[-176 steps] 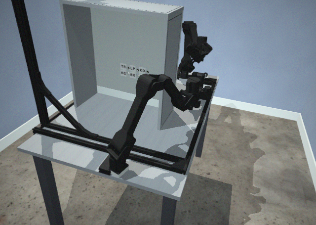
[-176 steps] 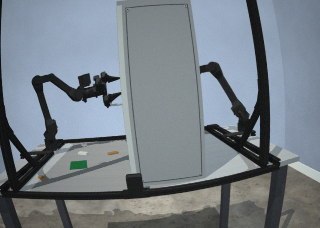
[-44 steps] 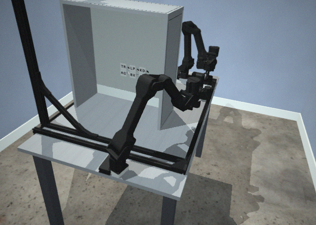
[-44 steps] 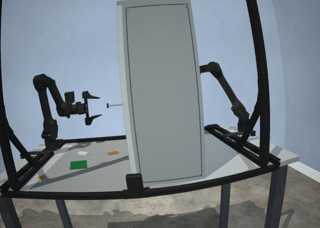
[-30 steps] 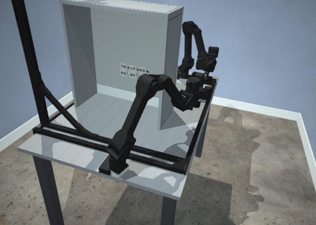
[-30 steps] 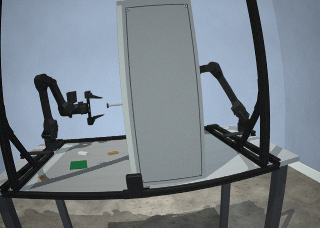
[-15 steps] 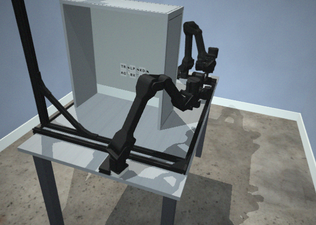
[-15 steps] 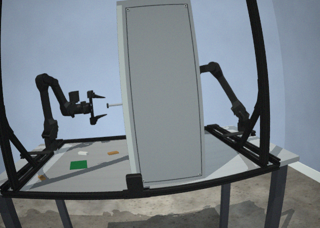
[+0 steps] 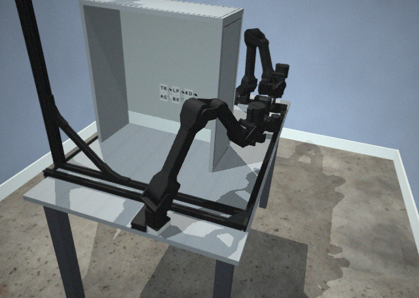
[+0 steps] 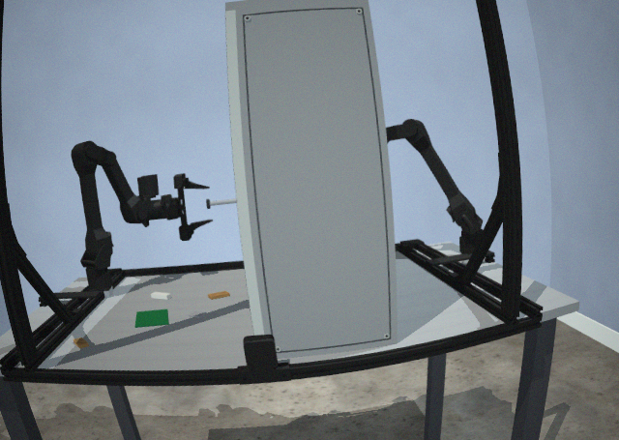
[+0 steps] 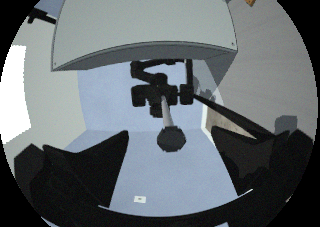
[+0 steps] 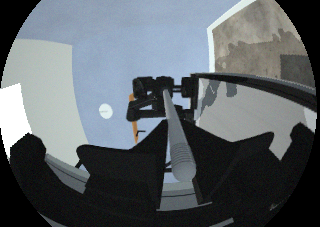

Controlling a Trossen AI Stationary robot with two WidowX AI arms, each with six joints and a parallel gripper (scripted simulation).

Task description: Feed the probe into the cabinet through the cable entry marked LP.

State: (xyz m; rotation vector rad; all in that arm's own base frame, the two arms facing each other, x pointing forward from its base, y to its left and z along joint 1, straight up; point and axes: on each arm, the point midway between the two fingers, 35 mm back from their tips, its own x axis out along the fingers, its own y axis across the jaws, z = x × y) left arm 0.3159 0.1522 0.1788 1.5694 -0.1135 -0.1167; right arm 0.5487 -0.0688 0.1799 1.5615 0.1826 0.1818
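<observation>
Now: the rod 12 cm to the right of my left hand. The rest, counted from my left hand: white block (24 cm behind, 10 cm to the left, 19 cm below); green patch (41 cm behind, 8 cm to the left, 20 cm below); LP label (39 cm behind, 18 cm to the right, 2 cm above).
Now: the rod 8 cm to the left of my right hand. The rest, counted from my right hand: white block 30 cm to the left, 24 cm behind, 19 cm below; then green patch 41 cm behind, 29 cm to the left, 20 cm below; then LP label 39 cm behind, 3 cm to the left, 2 cm above.
</observation>
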